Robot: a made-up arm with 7 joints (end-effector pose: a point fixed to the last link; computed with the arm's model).
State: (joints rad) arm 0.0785 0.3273 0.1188 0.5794 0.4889 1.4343 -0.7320
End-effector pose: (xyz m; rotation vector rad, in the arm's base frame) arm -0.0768 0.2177 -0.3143 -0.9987 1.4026 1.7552
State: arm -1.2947 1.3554 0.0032 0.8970 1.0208 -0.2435 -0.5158
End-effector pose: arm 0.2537 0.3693 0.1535 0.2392 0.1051 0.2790
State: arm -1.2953 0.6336 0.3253 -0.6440 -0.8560 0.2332 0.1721
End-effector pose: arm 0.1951 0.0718 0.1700 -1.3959 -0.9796 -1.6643
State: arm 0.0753 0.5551 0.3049 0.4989 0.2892 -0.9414 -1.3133
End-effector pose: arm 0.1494 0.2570 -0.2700 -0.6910 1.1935 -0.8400
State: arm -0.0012 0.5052 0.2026 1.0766 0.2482 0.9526 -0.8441
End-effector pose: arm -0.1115 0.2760 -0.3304 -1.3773 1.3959 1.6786
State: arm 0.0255 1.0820 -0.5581 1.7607 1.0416 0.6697 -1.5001
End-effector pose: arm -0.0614 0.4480 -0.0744 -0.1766 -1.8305 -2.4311
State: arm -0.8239 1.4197 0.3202 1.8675 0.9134 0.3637 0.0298
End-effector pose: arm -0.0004 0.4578 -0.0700 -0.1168 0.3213 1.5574
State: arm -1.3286 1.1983 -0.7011 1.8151 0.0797 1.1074 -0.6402
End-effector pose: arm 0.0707 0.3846 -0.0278 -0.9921 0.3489 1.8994
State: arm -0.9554 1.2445 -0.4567 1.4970 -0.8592 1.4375 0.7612
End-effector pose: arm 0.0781 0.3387 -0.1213 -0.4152 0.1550 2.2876
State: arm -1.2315 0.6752 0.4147 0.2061 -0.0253 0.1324 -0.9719
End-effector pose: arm 0.3352 0.2266 0.0934 -0.8960 -0.1536 -1.0212
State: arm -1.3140 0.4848 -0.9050 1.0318 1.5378 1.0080 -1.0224
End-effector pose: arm 0.3681 0.0971 -0.0316 0.5510 0.4947 0.7470
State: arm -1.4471 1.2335 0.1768 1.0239 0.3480 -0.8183 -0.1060
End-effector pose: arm 0.2705 0.3302 0.1808 -0.1319 -0.8911 -0.5314
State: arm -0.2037 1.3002 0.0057 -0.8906 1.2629 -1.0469 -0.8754
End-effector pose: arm 0.1271 0.0219 -0.0756 1.7940 0.6674 -1.1754
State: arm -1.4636 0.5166 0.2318 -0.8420 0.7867 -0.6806 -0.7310
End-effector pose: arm 0.0507 0.0129 0.1586 1.0234 -1.2843 -1.0481
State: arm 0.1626 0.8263 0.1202 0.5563 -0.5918 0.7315 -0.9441
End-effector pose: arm -0.0263 0.3275 -0.3035 -1.9413 1.0295 0.8057
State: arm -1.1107 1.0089 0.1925 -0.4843 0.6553 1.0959 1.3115
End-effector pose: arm 0.1867 0.2217 0.1222 0.1017 -2.3717 0.7048
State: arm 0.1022 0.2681 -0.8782 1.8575 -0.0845 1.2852 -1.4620
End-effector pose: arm -0.1882 0.2335 -0.2259 0.5704 -1.4046 -2.2948
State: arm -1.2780 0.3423 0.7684 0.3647 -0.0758 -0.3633 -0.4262
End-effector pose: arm 0.3537 0.2157 0.0420 -1.2738 -1.1323 -0.9343
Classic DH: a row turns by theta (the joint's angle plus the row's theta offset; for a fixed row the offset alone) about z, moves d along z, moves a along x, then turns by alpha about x. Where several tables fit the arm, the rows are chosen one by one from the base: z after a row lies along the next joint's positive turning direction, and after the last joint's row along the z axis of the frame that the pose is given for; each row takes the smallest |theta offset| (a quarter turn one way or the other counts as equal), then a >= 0, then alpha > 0; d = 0 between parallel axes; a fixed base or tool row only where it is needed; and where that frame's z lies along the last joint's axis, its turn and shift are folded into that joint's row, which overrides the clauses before.
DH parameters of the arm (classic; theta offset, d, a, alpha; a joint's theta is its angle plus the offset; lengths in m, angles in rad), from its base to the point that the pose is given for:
base (fixed): -0.071 -0.0034 -0.0199 -1.3004
joint 1: -1.3111 0.0278 -0.0094 -1.5708
joint 2: 1.2915 0.0074 -0.0123 1.5708
joint 3: 1.5708 -0.2177 0.0053 -1.5708
joint 4: 1.5708 0.0049 0.0189 1.5708
joint 5: 0 0.1471 -0.0211 -1.5708
joint 6: -1.5708 0.0085 0.1041 1.5708
joint 7: 0.0002 -0.0493 -0.0041 -1.5709
tool (fixed): -0.2501 0.0035 0 0

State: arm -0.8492 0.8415 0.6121 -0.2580 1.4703 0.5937 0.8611
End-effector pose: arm 0.1405 0.2663 0.0946 0.9229 -1.9101 0.7495
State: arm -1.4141 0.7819 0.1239 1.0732 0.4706 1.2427 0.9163
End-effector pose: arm 0.2799 0.2725 -0.0660 -0.0839 -0.5749 1.4593
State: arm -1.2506 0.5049 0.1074 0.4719 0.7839 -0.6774 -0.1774
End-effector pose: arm 0.3848 0.0756 0.0668 -0.0834 -0.5478 -1.0351
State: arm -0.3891 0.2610 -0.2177 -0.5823 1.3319 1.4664 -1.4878
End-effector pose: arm 0.1513 0.1382 -0.1411 -1.1348 0.7544 0.1818
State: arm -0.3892 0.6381 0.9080 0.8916 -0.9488 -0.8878 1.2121
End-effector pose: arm 0.1143 0.4068 -0.2084 -0.8678 -2.6368 1.4180
